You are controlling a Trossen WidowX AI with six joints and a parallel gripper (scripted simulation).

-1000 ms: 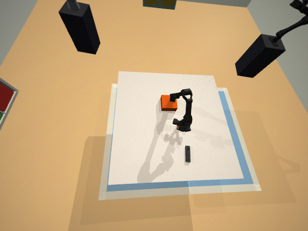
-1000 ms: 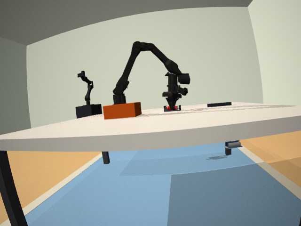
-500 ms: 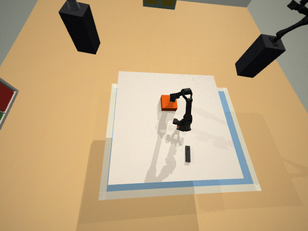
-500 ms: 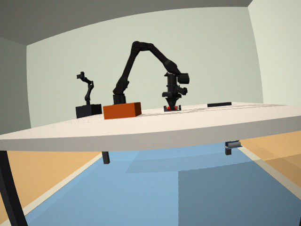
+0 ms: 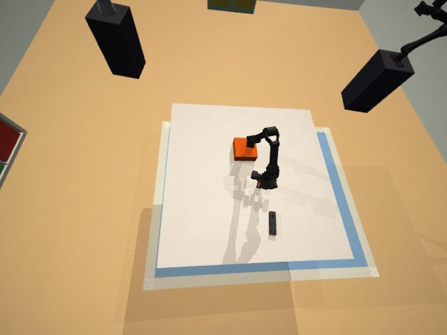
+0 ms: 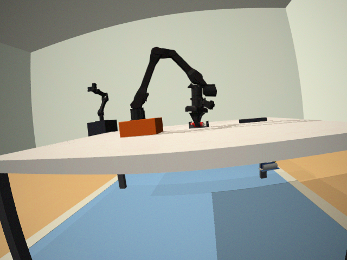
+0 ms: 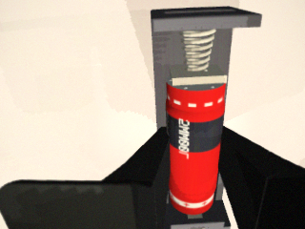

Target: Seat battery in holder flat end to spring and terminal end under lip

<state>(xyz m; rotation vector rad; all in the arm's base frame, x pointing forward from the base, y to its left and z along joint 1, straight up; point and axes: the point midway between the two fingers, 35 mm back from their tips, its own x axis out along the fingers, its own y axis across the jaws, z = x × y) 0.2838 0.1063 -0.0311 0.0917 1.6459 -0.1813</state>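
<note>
The small plate is 3 cm ahead of my gripper tip, 1 cm to the right of it and 1 cm above it.
</note>
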